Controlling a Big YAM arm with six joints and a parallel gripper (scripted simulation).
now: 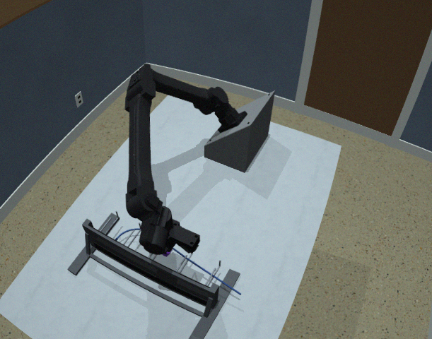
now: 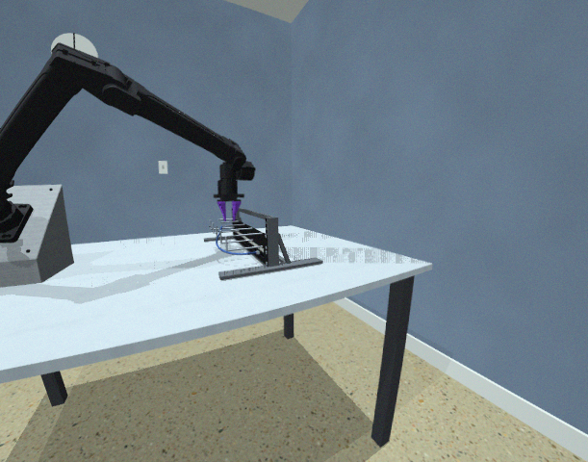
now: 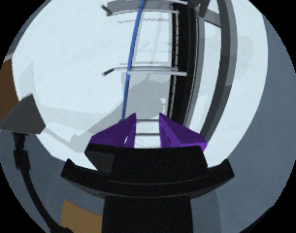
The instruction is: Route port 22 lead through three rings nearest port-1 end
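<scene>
The dark rack is 7 cm ahead of my hand, 4 cm to the right of it and 5 cm below it.
</scene>
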